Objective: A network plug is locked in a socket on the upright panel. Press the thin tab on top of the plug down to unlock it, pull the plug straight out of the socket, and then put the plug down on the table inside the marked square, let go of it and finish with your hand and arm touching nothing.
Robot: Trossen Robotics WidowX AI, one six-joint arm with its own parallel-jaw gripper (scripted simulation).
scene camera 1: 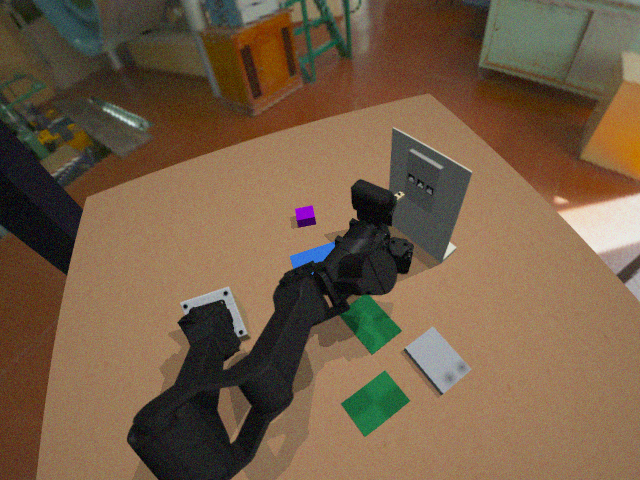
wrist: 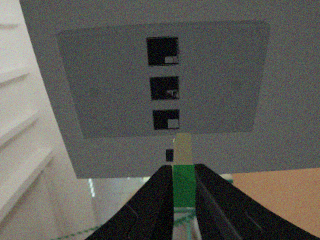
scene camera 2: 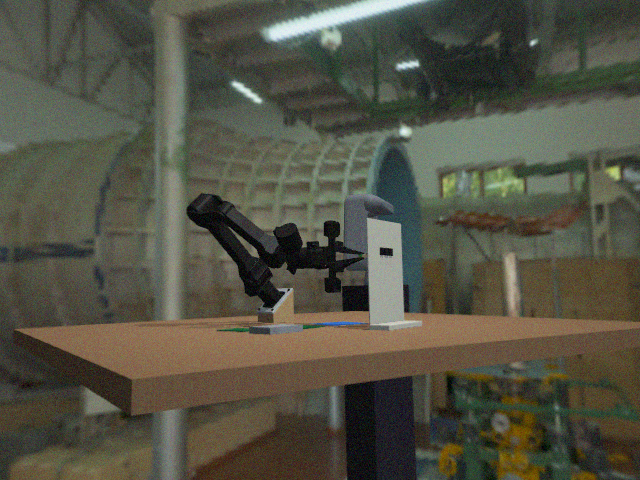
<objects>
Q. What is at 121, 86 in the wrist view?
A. A grey panel.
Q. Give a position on a grey panel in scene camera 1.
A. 434, 185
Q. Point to a grey panel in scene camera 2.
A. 384, 248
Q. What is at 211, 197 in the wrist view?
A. My gripper.
</objects>
